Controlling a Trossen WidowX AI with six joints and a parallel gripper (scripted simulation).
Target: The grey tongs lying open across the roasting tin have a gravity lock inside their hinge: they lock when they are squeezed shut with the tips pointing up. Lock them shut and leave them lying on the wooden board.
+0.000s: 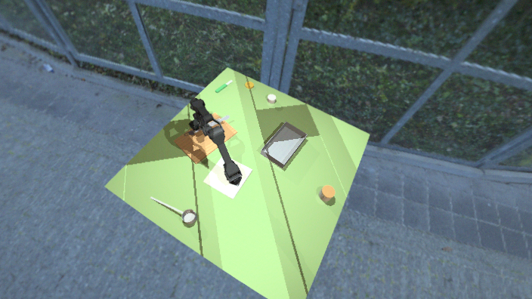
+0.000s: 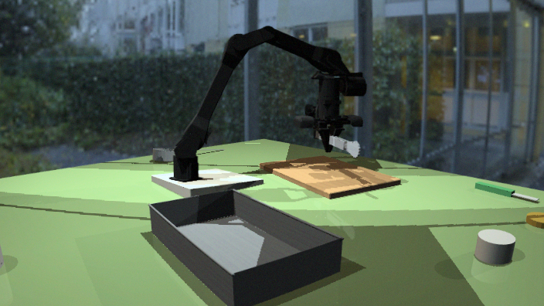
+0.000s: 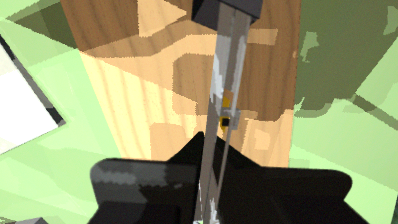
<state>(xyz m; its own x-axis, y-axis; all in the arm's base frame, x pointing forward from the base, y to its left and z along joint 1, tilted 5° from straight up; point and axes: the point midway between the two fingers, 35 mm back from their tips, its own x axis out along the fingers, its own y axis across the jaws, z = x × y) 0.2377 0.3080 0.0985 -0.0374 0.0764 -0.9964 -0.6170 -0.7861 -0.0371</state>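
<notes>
The yellow lock piece lies 40 mm above my gripper tip, 30 mm behind it and 20 mm to the left of it. Round my gripper tip: wooden board (60 mm below); then dark roasting tin (520 mm to the right, 130 mm ahead, 40 mm below); then green-handled tool (500 mm ahead, 80 mm to the left, 60 mm below).
</notes>
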